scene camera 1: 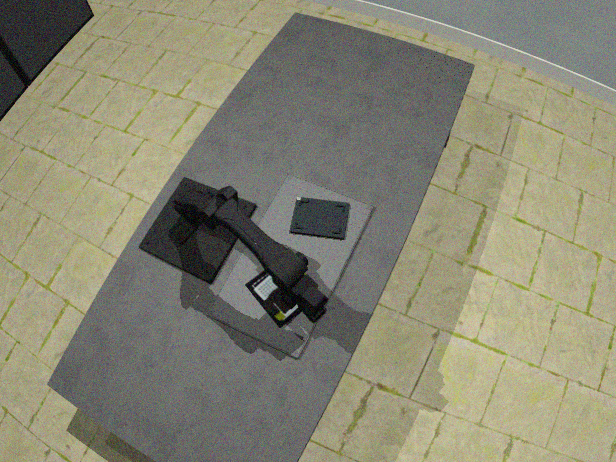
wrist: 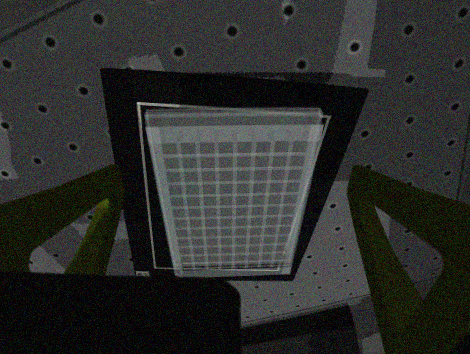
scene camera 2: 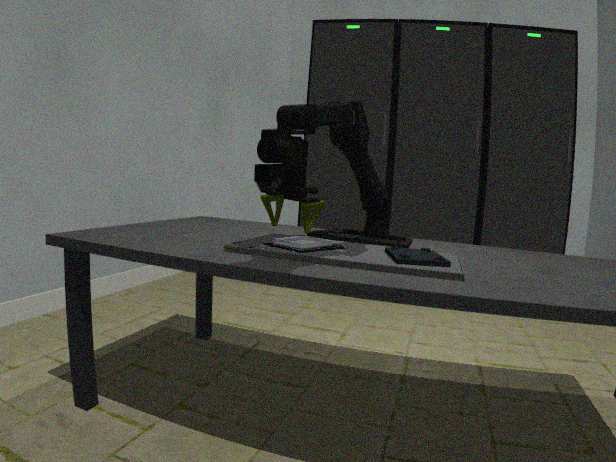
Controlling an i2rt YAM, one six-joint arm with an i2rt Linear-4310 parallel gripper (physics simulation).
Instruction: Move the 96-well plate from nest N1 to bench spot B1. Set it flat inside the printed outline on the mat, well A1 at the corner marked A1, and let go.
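Frame: origin at the arm's base, x ahead, y left, z up, level; metres.
Where they show: gripper, fingertip midpoint: [wrist: 235, 177] [scene camera 2: 290, 229]; arm's base at its link origin: [scene camera 1: 195, 217] [scene camera 2: 373, 236].
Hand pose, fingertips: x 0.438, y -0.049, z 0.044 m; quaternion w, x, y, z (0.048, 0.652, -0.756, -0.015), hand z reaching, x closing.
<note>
Each offset is from my fingertips to the top centre of the thing. "spot": to the spot under its first point. Level surfaces: height alone.
The clear 96-well plate @[0.053 m back, 0.007 m left, 0.027 m down] [scene camera 1: 265, 286] [scene camera 2: 305, 243] [wrist: 232, 200] lies on the black mat @[0.041 m down] [scene camera 1: 267, 306] [wrist: 120, 100]. In the wrist view the white printed outline @[spot: 0.031 m back, 0.055 m left, 0.041 m down] [wrist: 146, 185] shows a gap along the plate's left side, while the plate's lower edge and lower right corner overlap its line. The plate looks slightly turned against it. A1 lettering cannot be read. My gripper [scene camera 2: 291, 228] [wrist: 235, 177] is open above the plate, its yellow fingertips apart from both sides. The dark nest @[0.108 m back, 0.273 m left, 0.025 m down] [scene camera 1: 320, 218] [scene camera 2: 417, 256] holds no plate. In scene view 1 the arm hides part of the plate.
The mat and nest are on a grey perforated board [scene camera 1: 357, 215] [scene camera 2: 370, 261] [wrist: 150, 35] on the table @[0.056 m down] [scene camera 1: 350, 100] [scene camera 2: 150, 240]. The arm's black base plate [scene camera 1: 165, 245] stands beside the board. Dark cabinets [scene camera 2: 440, 125] stand behind the table.
</note>
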